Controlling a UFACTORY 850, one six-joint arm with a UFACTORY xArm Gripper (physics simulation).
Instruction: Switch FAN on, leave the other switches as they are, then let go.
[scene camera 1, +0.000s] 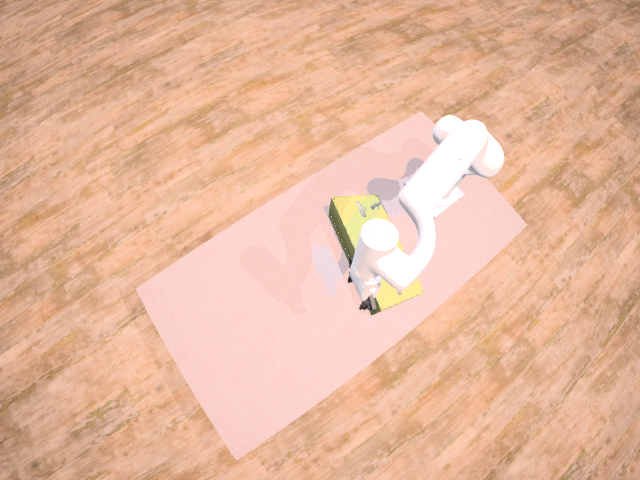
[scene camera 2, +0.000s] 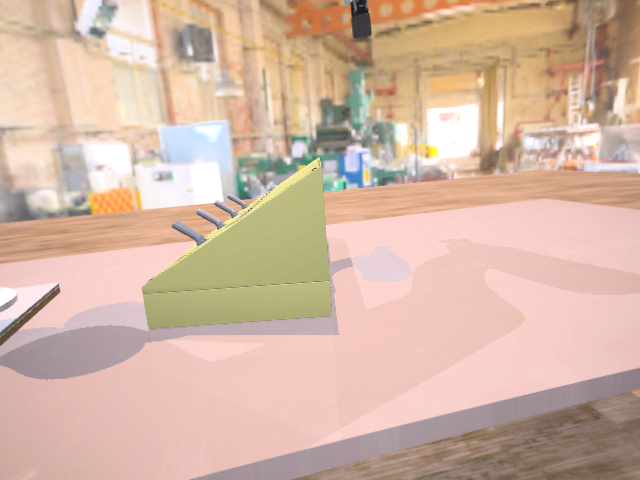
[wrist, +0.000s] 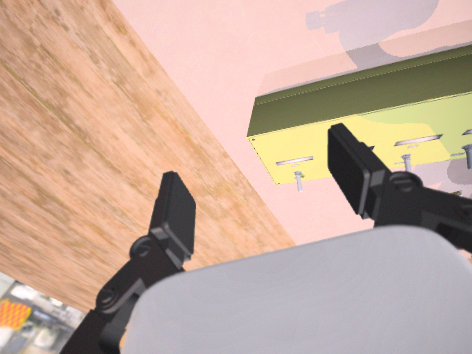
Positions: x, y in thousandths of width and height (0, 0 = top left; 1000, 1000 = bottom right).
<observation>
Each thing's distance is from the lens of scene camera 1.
my gripper (scene camera 1: 560, 614): 97 cm
yellow sloped switch box (scene camera 1: 545, 447): 133 cm
</observation>
